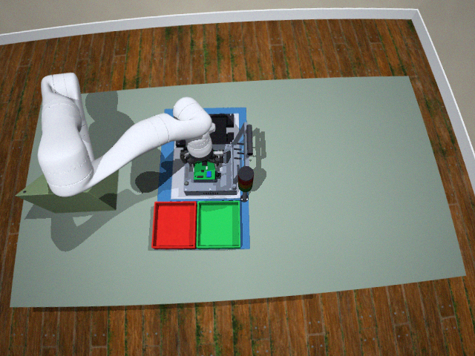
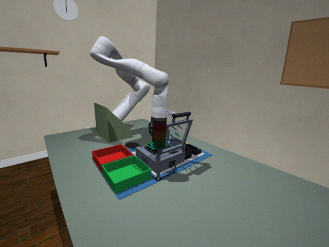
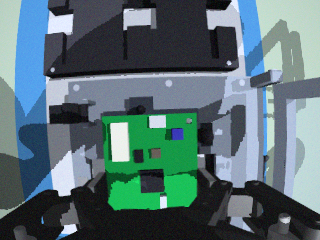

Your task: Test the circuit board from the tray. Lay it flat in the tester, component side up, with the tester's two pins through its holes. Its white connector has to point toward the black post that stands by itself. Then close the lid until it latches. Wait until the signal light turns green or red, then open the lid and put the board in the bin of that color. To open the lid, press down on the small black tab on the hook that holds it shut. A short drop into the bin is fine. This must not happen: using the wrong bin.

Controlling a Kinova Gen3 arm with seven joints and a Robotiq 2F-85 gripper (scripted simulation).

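Now: hand right at the green circuit board. Also, from my hand: nest (10 mm ahead, 10 mm to the left, 20 mm below); then black latch hook (60 mm behind, 60 mm to the left); then clear lid (130 mm ahead, 100 mm above).
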